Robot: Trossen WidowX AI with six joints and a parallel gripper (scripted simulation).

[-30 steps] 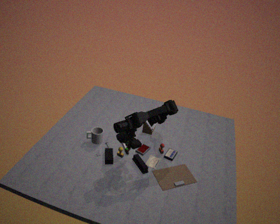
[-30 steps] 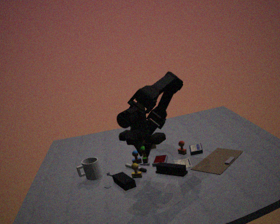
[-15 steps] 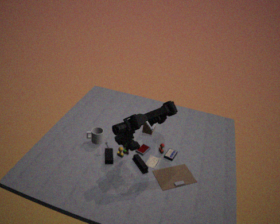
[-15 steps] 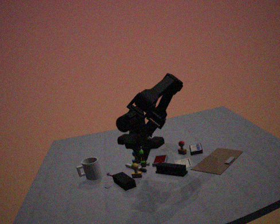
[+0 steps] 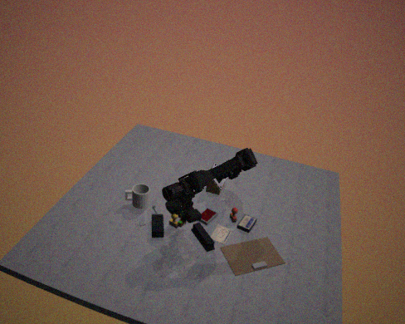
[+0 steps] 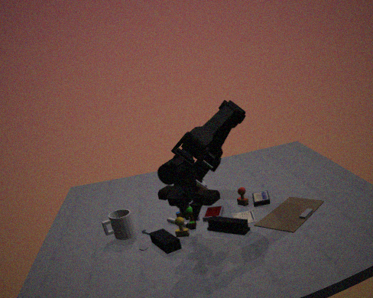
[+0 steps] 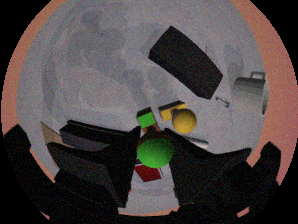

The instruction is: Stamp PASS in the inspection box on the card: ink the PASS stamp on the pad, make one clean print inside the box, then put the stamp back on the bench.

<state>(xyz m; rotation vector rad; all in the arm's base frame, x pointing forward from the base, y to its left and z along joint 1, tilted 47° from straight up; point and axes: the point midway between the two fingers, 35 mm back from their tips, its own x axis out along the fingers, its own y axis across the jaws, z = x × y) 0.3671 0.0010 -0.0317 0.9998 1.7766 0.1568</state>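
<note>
Right now the green-knobbed stamp is right at my gripper tip. The rest, counted from my gripper tip: black box (9 cm to the right, 5 cm ahead, 4 cm below); then white marker (8 cm behind, 5 cm below, 3 cm to the right); then yellow-knobbed stamp (4 cm to the right, 4 cm below, 1 cm behind).
</note>
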